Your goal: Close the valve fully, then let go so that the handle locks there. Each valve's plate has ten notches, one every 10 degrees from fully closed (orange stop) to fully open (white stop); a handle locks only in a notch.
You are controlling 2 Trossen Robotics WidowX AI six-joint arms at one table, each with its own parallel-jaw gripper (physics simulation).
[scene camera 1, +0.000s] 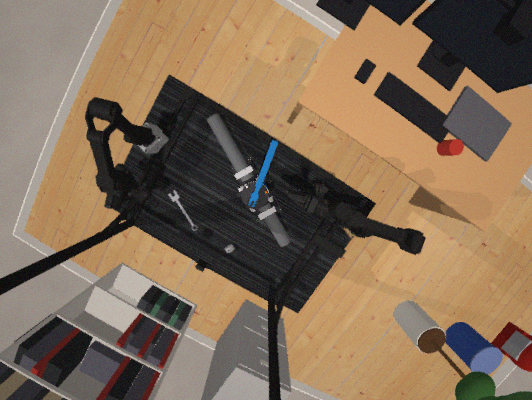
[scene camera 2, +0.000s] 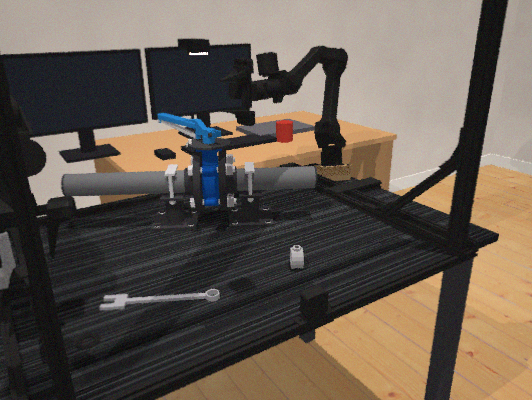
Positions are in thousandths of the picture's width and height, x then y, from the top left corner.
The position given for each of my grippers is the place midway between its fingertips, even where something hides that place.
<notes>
I see my right gripper (scene camera 2: 416,241), a light grey wrench (scene camera 2: 227,754) and a blue valve handle (scene camera 2: 392,336).
</notes>
